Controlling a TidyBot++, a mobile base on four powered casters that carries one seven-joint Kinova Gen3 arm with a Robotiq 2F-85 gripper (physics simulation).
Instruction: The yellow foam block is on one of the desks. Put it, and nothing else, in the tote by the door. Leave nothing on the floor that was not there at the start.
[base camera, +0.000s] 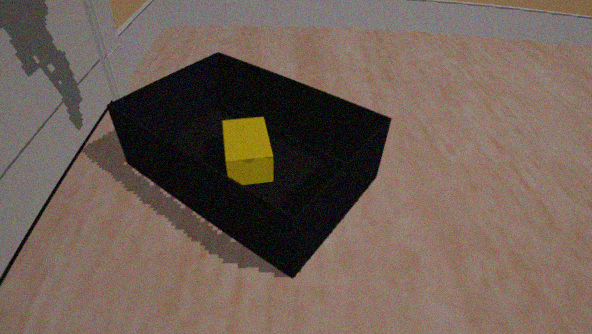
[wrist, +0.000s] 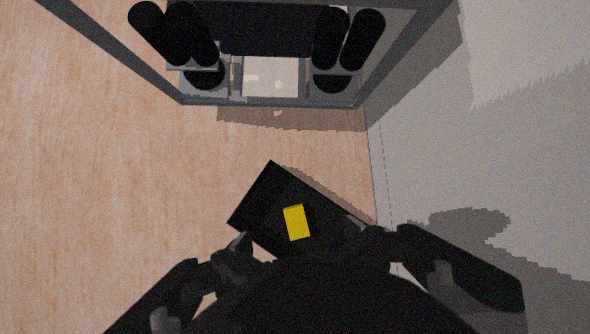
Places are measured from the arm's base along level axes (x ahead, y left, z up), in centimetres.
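Where they show: gripper, fingertip midpoint: (wrist: 298, 233).
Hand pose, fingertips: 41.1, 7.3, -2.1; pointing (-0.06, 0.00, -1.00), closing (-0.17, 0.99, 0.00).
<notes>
After its pixels a point has its place, as x, y, z.
The yellow foam block (base camera: 247, 140) @(47.3, 8.1, -34.8) (wrist: 297, 223) @(48.2, 8.6, -34.9) lies inside the black tote (base camera: 200, 187) @(37.2, 11.6, -33.8) (wrist: 262, 192) @(39.7, -2.6, -39.3), on its floor and apart from its walls as far as I can see. The tote stands on the wood floor, turned at an angle, with one corner close to the pale wall. My gripper (wrist: 298, 233) @(41.1, 7.3, -2.1) is open and empty. In the wrist view its fingers spread on either side of the block, high above the tote. The gripper does not show in the base view.
The pale wall (base camera: 50, 135) @(43.6, 33.9, -32.9) (wrist: 530, 125) @(29.8, 32.7, -2.7) runs along the tote's side, left in the base view and right in the wrist view. My mobile base (wrist: 270, 104) @(15.1, 0.4, -29.0), a grey frame with black cylinders, stands beyond the tote in the wrist view. The wood floor (base camera: 475, 225) @(39.0, -22.2, -39.6) (wrist: 125, 175) @(35.0, -47.6, -39.6) extends around the tote.
</notes>
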